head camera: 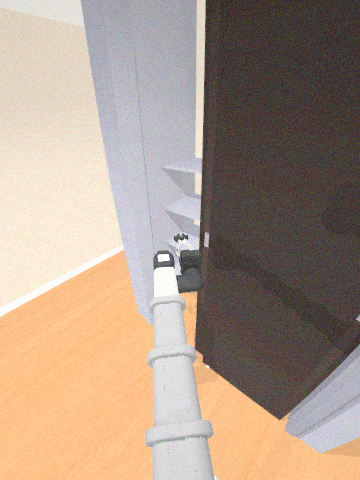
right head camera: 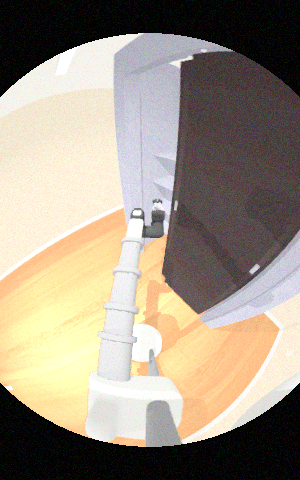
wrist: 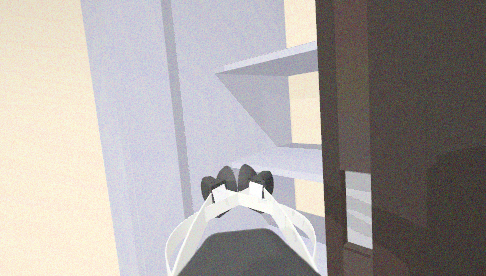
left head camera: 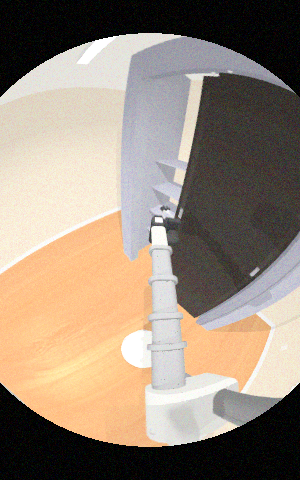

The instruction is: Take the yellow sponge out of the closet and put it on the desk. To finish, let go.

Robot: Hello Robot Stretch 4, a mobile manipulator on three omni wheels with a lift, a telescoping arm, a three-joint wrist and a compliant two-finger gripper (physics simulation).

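Pixels of known places: gripper, between the fingertips: (head camera: 180, 235) (right head camera: 156, 199) (wrist: 237, 180) (left head camera: 164, 206); robot's base, origin of its link: (right head camera: 141, 341) (left head camera: 141, 347).
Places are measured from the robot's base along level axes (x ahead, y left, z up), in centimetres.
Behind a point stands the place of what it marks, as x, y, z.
Observation:
The pale lavender closet (head camera: 120, 150) {116.9, 17.9, 142.6} (left head camera: 137, 150) {117.8, 13.6, 140.1} (right head camera: 129, 125) {117.8, 13.7, 157.7} (wrist: 135, 125) {117.5, 13.9, 114.0} stands ahead, with a tall dark door (head camera: 280, 150) {63.2, -35.2, 146.7} (left head camera: 240, 175) {61.4, -36.9, 145.8} (right head camera: 225, 150) {63.1, -35.4, 148.8} (wrist: 425, 100) {81.2, -25.1, 115.5} covering its right part. Through the gap at the left, parts of its shelves show. My gripper (head camera: 181, 237) {83.3, -8.2, 109.3} (left head camera: 165, 208) {83.3, -8.2, 109.3} (right head camera: 157, 201) {83.3, -8.2, 109.3} (wrist: 237, 180) {83.3, -8.2, 109.3} is shut, its fingertips together and holding nothing. It is at the gap, left of the door's edge, in front of the shelves in the wrist view. How deep it reaches is hard to tell. The yellow sponge and the desk do not show in these views.
A pale recessed handle (head camera: 207, 239) {86.7, -21.8, 103.9} (right head camera: 175, 205) {87.1, -21.6, 103.0} (wrist: 359, 210) {86.8, -21.6, 103.6} is near the door's left edge, to the right of my gripper. One shelf (wrist: 272, 57) {127.6, -19.0, 128.1} is above the fingers and another (wrist: 285, 157) {141.9, -23.2, 98.9} is close behind them. A beige wall (head camera: 45, 150) {205.5, 102.1, 139.8} is at the left.

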